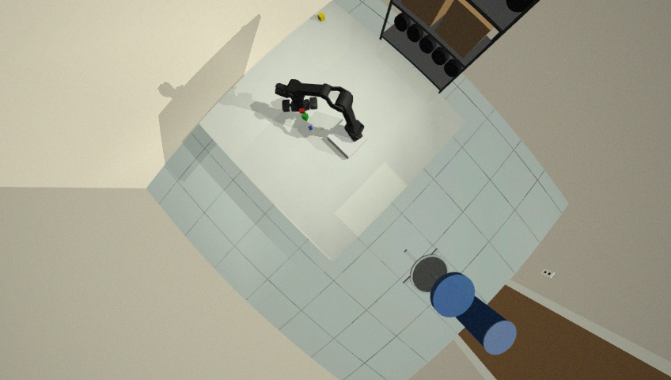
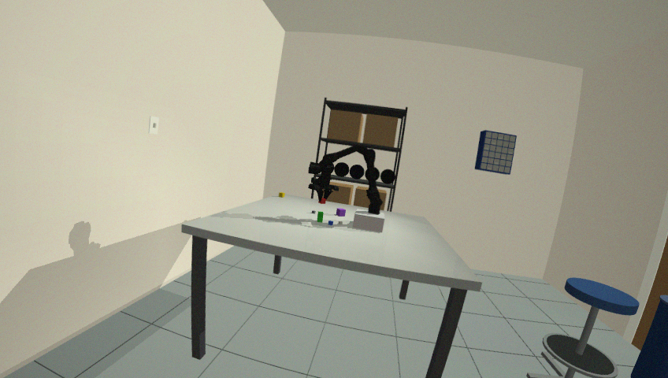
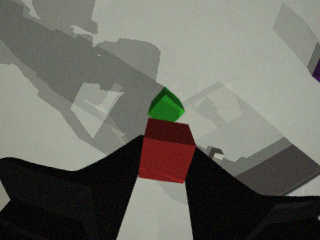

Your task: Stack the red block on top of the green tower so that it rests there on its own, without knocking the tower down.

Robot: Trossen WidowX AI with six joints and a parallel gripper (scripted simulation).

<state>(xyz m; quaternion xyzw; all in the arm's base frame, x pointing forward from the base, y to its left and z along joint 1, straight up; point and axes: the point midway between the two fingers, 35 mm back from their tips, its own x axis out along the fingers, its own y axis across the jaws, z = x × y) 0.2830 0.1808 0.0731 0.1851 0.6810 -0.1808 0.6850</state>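
My gripper tip is 110 mm above the green block. Round my gripper tip: red block (10 mm above); then small blue block (80 mm behind, 10 mm to the left, 110 mm below); then purple block (30 mm behind, 290 mm to the right, 100 mm below).
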